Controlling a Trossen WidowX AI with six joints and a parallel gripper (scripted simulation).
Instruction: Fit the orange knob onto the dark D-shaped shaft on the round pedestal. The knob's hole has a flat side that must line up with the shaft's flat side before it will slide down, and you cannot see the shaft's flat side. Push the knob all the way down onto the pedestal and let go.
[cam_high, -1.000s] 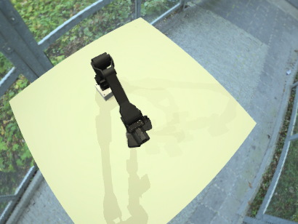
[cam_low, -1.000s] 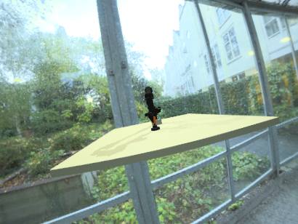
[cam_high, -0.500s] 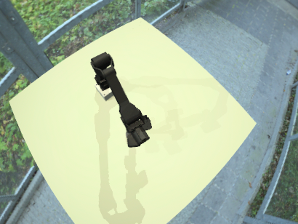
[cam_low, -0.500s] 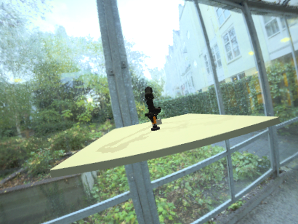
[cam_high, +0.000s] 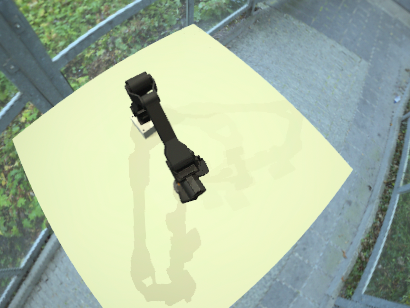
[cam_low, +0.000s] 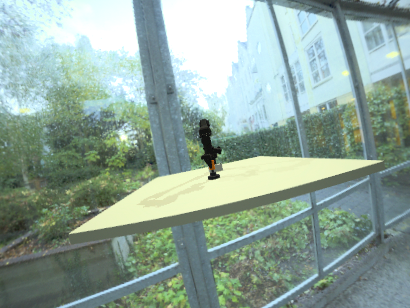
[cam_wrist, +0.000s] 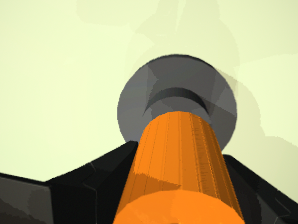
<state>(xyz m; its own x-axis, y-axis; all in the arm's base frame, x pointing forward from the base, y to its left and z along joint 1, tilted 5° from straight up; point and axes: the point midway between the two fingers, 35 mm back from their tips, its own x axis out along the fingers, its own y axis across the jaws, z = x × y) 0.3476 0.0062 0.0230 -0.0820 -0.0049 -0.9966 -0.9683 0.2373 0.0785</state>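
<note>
The orange knob lies 20 mm above my gripper tip. Also, from my gripper tip: pedestal: 40 mm below.
</note>
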